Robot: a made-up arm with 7 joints. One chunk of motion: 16 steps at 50 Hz.
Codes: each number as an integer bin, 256 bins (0 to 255) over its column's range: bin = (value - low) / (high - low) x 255, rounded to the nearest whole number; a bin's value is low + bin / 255 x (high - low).
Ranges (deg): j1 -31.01..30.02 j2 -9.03..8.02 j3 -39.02..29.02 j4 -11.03..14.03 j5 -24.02..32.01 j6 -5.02..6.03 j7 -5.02..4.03
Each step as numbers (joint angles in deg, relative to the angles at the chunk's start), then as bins.
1 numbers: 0.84 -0.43 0.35 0.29 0.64 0.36 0.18
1 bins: 133 129 148 115 112 124 147
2 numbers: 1.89 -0.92 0.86 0.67 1.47 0.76 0.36
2 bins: 137 121 149 119 116 133 152
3 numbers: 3.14 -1.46 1.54 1.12 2.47 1.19 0.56
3 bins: 143 113 152 124 121 143 157
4 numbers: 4.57 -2.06 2.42 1.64 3.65 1.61 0.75
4 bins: 149 104 155 129 126 153 163
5 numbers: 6.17 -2.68 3.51 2.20 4.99 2.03 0.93
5 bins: 155 95 159 135 132 163 168
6 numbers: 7.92 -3.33 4.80 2.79 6.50 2.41 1.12
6 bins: 163 85 164 141 139 171 173
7 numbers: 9.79 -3.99 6.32 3.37 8.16 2.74 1.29
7 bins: 170 75 170 147 146 179 178
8 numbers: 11.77 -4.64 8.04 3.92 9.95 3.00 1.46
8 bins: 179 66 176 152 155 185 183
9 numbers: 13.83 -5.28 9.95 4.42 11.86 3.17 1.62
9 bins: 187 56 184 157 163 189 187
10 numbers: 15.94 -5.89 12.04 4.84 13.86 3.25 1.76
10 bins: 196 47 191 161 172 191 191
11 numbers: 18.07 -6.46 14.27 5.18 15.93 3.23 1.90
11 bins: 205 38 200 165 182 190 195
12 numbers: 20.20 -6.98 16.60 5.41 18.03 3.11 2.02
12 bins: 214 31 208 167 191 188 198
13 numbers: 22.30 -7.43 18.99 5.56 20.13 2.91 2.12
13 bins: 223 24 217 169 201 183 201
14 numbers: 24.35 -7.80 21.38 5.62 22.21 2.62 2.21
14 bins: 231 18 226 169 210 176 204
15 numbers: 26.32 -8.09 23.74 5.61 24.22 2.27 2.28
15 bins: 240 14 235 169 220 168 206
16 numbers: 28.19 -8.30 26.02 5.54 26.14 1.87 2.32
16 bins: 247 11 244 169 228 159 207
